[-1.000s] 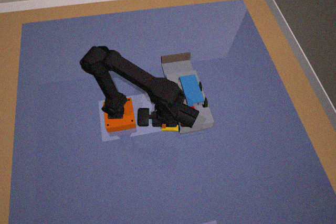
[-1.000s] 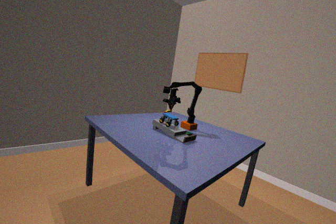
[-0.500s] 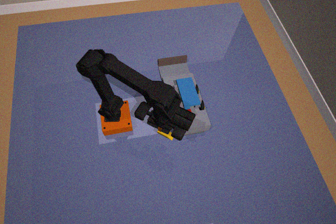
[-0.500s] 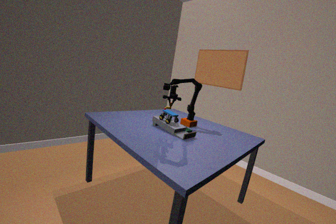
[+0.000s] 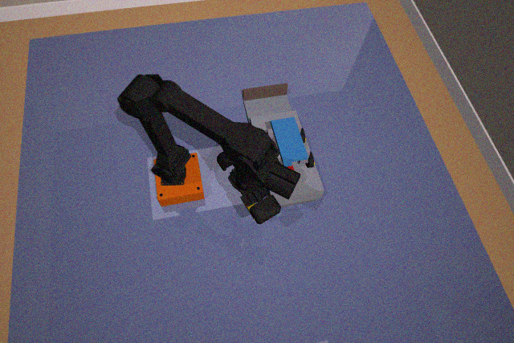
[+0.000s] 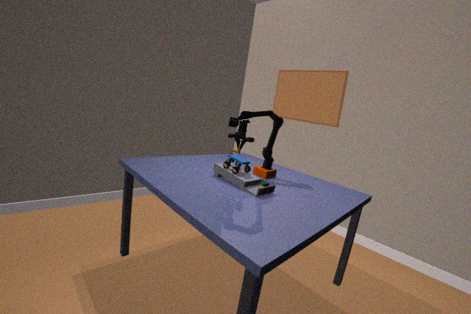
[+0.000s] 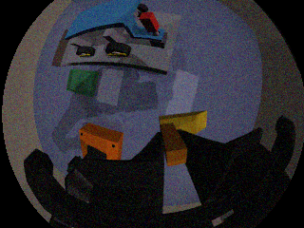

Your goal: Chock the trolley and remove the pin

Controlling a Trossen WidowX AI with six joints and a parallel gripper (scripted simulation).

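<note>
Now: gripper tip 12 cm short of the red-headed stop pin, 7 cm to the right of it and 5 cm above it. The rest, counted from my gripper tip: brown bar (9 cm ahead, 42 cm to the left, 14 cm below); then green tray (2 cm behind, 24 cm to the left, 18 cm below); then blue trolley (13 cm ahead, 16 cm to the left, 6 cm below).
</note>
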